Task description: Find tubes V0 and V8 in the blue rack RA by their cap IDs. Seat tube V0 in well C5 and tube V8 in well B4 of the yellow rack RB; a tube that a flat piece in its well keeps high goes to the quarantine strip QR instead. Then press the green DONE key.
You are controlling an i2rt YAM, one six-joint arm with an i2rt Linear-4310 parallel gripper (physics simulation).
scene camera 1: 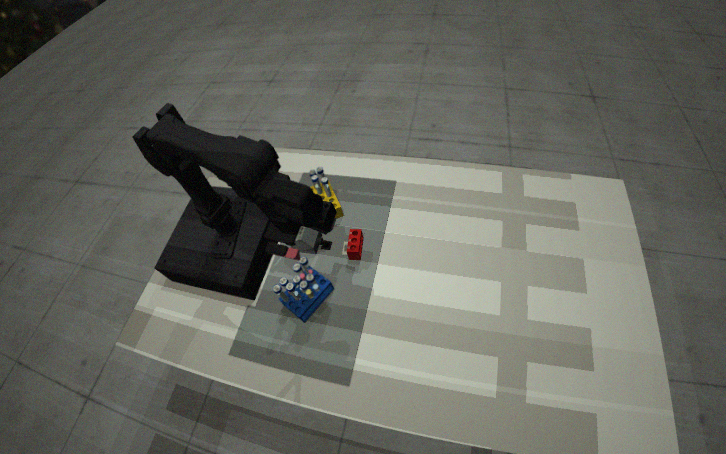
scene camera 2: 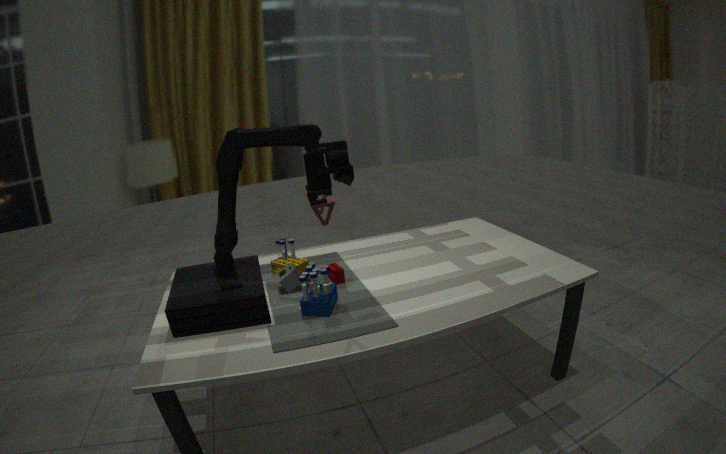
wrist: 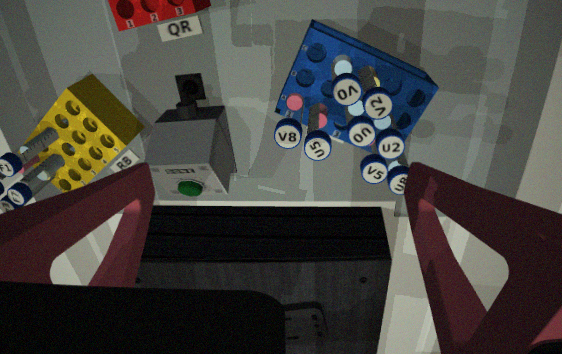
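Pixels of known places: gripper, fingertip midpoint: (scene camera 1: 305, 239) (scene camera 2: 322, 219) (wrist: 279, 177); arm's base at its link origin: (scene camera 1: 229, 229) (scene camera 2: 227, 276).
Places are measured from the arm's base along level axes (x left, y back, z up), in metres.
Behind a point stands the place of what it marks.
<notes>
The blue rack RA (scene camera 1: 315, 306) @[x -0.204, y -0.279, z -0.088 m] (scene camera 2: 315, 307) @[x -0.226, y -0.218, z -0.070 m] (wrist: 327, 35) @[x -0.158, y -0.315, z -0.052 m] holds several blue-capped tubes. In the wrist view, tube V0 (wrist: 347, 90) @[x -0.166, y -0.289, z 0.024 m] is near the rack's middle and tube V8 (wrist: 288, 133) @[x -0.118, y -0.264, z 0.024 m] at its left edge. The yellow rack RB (scene camera 1: 336, 206) @[x 0.142, y -0.303, z -0.089 m] (wrist: 107, 110) @[x 0.093, y -0.289, z -0.073 m] has several tubes at its far-left end; the wells at its 4 and 5 end hold no tubes. The red strip QR (scene camera 1: 360, 248) @[x -0.018, y -0.393, z -0.090 m] (scene camera 2: 337, 274) @[x -0.051, y -0.370, z -0.064 m] (wrist: 141, 21) @[x 0.002, y -0.366, z -0.051 m] is cut off at the top of the wrist view. The green DONE key (wrist: 190, 188) @[x 0.008, y -0.199, z -0.028 m] is on a grey box. My gripper (wrist: 279, 177) @[x -0.137, y -0.308, z 0.160 m] is open and empty, high above the mat.
The grey DONE box (wrist: 187, 130) @[x -0.001, y -0.253, z -0.052 m] stands between the two racks, with a small black piece (wrist: 190, 86) @[x -0.002, y -0.287, z -0.095 m] behind it. Other capped tubes, such as U5 (wrist: 317, 145) @[x -0.138, y -0.250, z 0.024 m], V2 (wrist: 378, 104) @[x -0.186, y -0.274, z 0.024 m] and U0 (wrist: 362, 133) @[x -0.172, y -0.254, z 0.024 m], stand close to V0 and V8. My black base (scene camera 1: 208, 267) @[x -0.127, y 0.036, z -0.007 m] is beside the mat.
</notes>
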